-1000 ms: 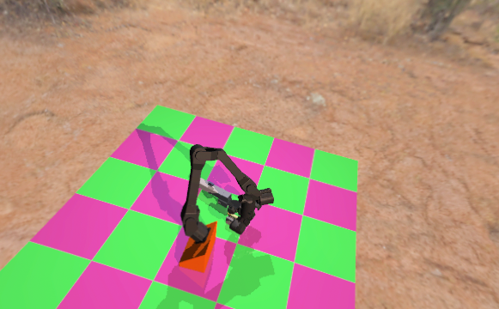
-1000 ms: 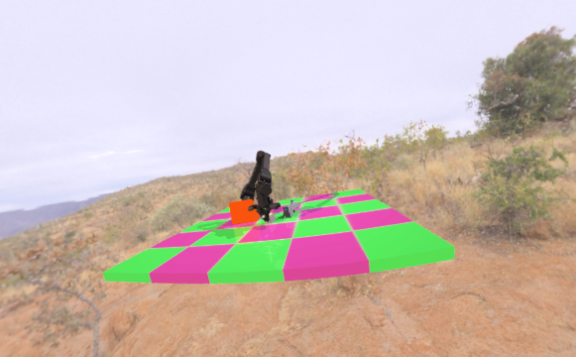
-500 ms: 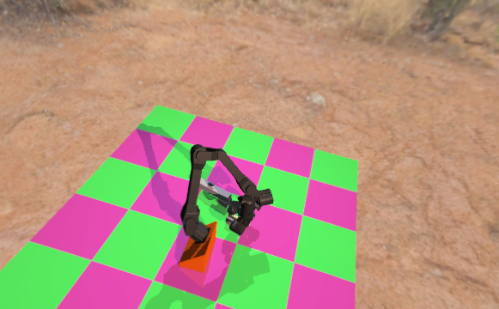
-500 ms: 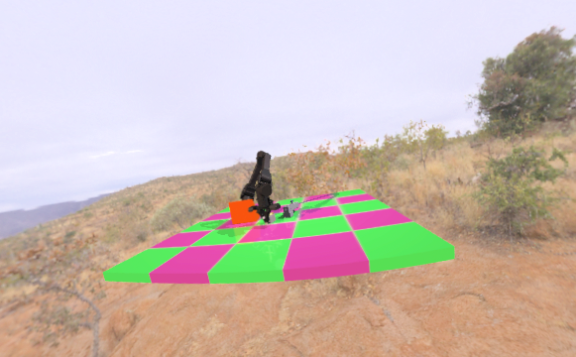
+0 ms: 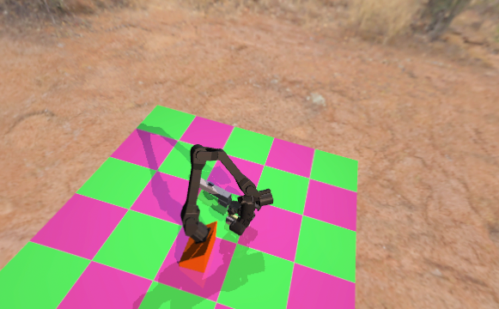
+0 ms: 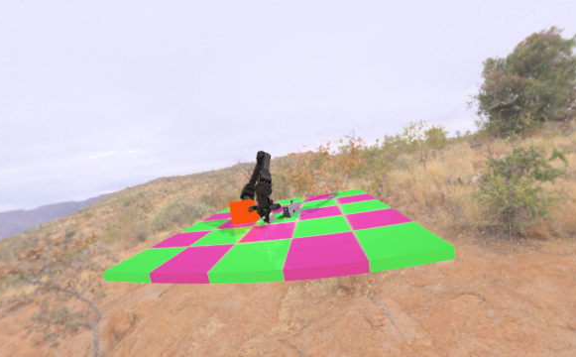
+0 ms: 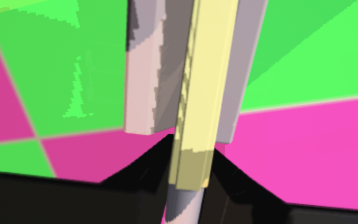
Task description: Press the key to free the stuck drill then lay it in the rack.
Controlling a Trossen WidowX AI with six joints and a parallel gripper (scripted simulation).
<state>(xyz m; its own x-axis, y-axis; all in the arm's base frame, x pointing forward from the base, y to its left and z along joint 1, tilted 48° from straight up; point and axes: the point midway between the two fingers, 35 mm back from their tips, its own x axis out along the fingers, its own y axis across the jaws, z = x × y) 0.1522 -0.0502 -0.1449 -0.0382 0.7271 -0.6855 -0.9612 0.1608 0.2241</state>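
Right now the pale cylindrical drill is 1 cm ahead of my gripper tip, 4 cm to the left of it and 3 cm above it. Round my gripper tip: dark key (13 cm ahead, 21 cm to the left, 4 cm above); grey housing block (13 cm ahead, 19 cm to the left, 2 cm above); grey rack (1 cm ahead, 5 cm to the left, 1 cm above).
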